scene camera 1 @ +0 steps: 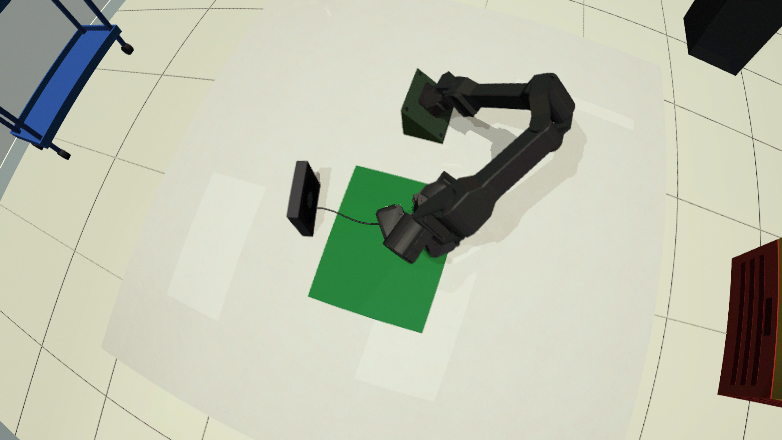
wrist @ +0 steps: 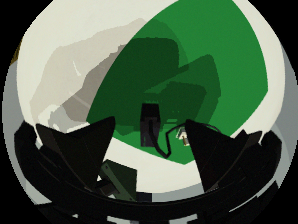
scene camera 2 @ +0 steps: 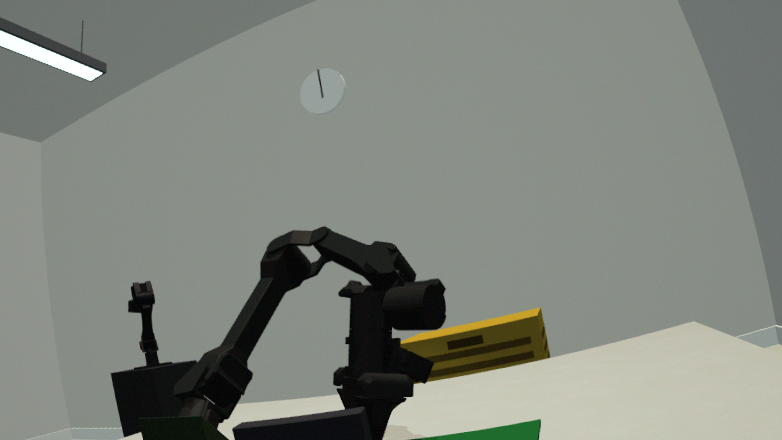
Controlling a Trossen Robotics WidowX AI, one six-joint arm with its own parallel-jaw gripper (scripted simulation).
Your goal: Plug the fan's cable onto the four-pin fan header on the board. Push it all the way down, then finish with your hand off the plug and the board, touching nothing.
Labels:
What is my gripper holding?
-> Nothing.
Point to a green board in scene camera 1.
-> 356,272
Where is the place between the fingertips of my gripper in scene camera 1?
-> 425,216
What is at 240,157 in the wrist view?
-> My gripper.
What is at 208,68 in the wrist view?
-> A green board.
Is my gripper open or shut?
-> Open.

